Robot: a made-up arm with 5 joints.
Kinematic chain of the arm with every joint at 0, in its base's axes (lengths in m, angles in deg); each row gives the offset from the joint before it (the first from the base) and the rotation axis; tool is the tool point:
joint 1: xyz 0 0 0.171 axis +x
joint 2: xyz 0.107 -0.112 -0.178 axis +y
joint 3: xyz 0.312 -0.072 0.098 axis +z
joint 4: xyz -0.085 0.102 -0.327 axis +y
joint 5: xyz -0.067 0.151 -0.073 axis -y
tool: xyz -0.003 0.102 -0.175
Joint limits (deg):
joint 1: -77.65..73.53
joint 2: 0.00..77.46
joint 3: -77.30..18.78
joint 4: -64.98..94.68
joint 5: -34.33..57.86
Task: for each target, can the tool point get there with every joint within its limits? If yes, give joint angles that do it. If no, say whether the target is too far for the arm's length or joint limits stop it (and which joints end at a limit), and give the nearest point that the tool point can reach.
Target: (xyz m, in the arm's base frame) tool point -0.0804 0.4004 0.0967
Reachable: yes | joints 55.11 41.22 0.52 76.76 17.98
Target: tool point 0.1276 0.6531 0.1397
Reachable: yes | joints 59.70 36.38 -36.85 48.62 -11.63
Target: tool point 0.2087 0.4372 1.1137
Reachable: no: joint limits stop it (at a limit: joint 1, joint 2, joint 5) | nearest point 0.3344 0.3941 0.3711 | short by 0.754 m
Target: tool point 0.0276 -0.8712 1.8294
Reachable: no: too far | nearest point -0.0388 -0.9414 0.2000 | short by 1.632 m
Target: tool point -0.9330 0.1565 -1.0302
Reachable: no: too far | nearest point -0.2435 0.1183 -0.7369 | short by 0.750 m
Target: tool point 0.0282 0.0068 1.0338
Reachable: no: joint limits stop it (at a limit: joint 1, joint 2, joint 5) | nearest point -0.0337 0.2827 0.3143 | short by 0.773 m
